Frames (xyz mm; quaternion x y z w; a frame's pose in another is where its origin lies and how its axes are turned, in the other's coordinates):
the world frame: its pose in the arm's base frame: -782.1 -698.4 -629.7 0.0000 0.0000 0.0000 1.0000
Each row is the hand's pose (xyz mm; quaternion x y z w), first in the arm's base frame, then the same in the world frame.
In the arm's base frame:
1: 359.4 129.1 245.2 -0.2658 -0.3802 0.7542 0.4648
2: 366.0 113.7 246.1 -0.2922 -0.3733 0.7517 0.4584
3: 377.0 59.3 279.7 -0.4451 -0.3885 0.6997 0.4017
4: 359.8 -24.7 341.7 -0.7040 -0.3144 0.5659 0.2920
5: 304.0 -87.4 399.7 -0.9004 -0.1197 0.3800 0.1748
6: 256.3 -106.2 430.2 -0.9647 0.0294 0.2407 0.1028
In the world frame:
1: 1141.5 827.5 874.9 -0.2658 -0.3802 0.7542 0.4648
2: 1148.1 812.1 875.8 -0.2922 -0.3733 0.7517 0.4584
3: 1159.1 757.7 909.4 -0.4451 -0.3885 0.6997 0.4017
4: 1141.9 673.7 971.4 -0.7040 -0.3144 0.5659 0.2920
5: 1086.1 611.0 1029.4 -0.9004 -0.1197 0.3800 0.1748
6: 1038.4 592.2 1059.9 -0.9647 0.0294 0.2407 0.1028

